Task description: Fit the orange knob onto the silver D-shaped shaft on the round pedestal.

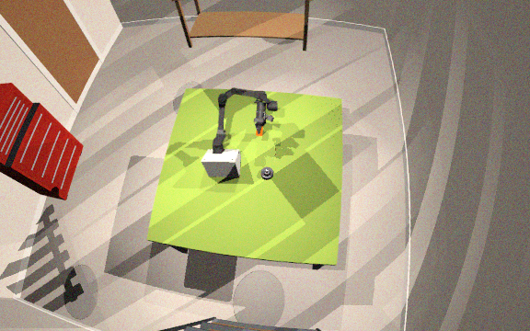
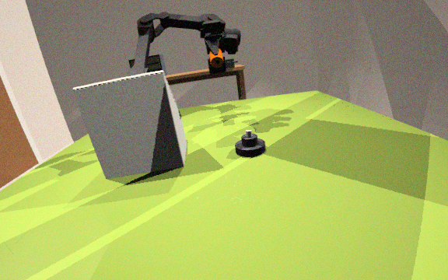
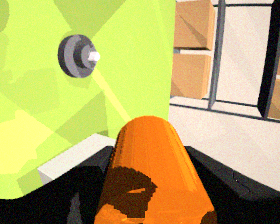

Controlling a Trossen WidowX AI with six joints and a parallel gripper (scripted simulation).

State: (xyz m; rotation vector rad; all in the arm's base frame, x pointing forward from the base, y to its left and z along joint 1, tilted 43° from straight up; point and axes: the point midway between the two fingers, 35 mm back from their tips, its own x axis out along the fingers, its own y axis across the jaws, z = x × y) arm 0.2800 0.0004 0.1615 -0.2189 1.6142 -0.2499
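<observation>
My gripper tip is 30 mm to the right of the orange knob and 20 mm below it. The rest, counted from my gripper tip: round dark pedestal: 220 mm below, 160 mm to the right, 50 mm ahead.
</observation>
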